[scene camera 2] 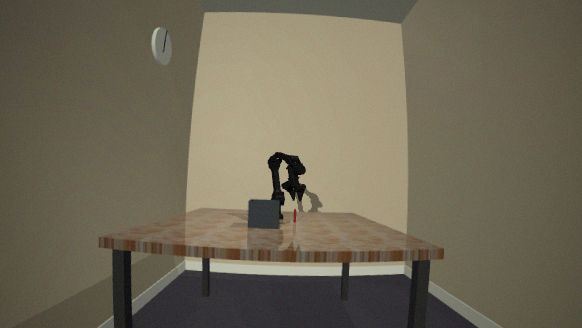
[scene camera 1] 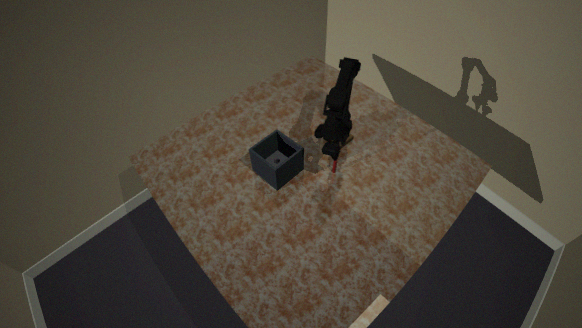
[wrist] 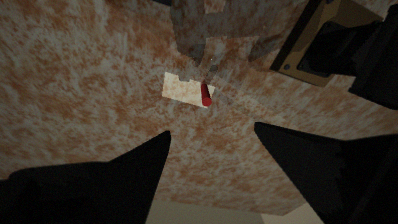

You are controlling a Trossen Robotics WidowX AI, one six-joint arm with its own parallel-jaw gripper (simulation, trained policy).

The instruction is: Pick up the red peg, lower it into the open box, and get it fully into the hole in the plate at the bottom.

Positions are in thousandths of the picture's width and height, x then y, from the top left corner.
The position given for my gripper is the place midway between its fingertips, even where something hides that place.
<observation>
In view: my gripper (wrist: 534, 583) and a dark grey box (scene camera 1: 477, 541).
The dark grey box is seen too in scene camera 2 (scene camera 2: 451, 651).
</observation>
